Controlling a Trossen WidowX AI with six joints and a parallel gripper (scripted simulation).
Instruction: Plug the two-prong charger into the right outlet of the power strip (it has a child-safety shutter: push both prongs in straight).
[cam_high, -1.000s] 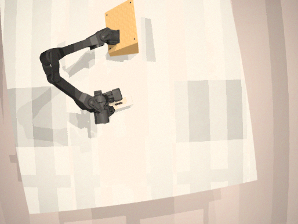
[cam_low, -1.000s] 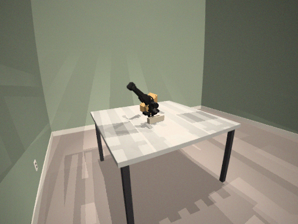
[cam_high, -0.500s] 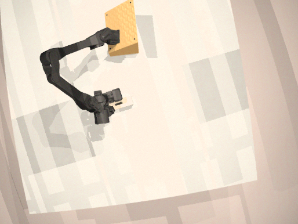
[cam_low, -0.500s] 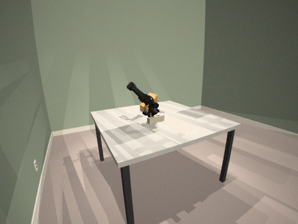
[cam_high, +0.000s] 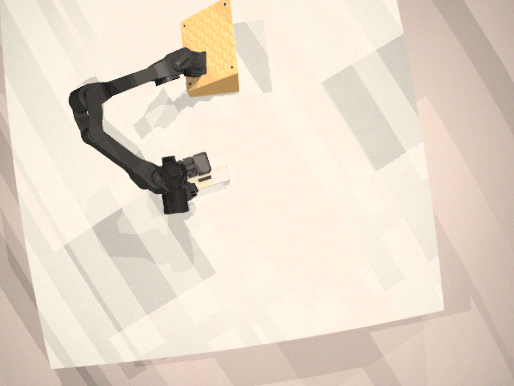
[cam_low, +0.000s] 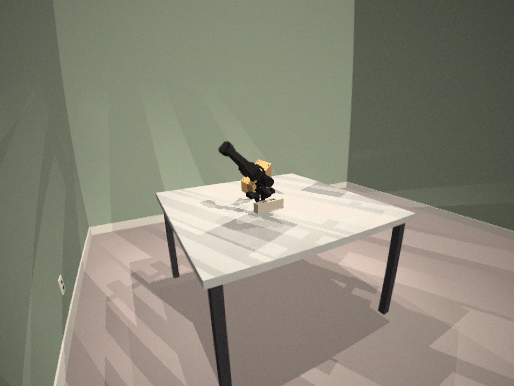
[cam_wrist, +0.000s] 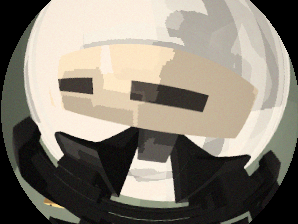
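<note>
Right now the dark charger is 20 mm ahead of my gripper tip and 10 mm above it.
</note>
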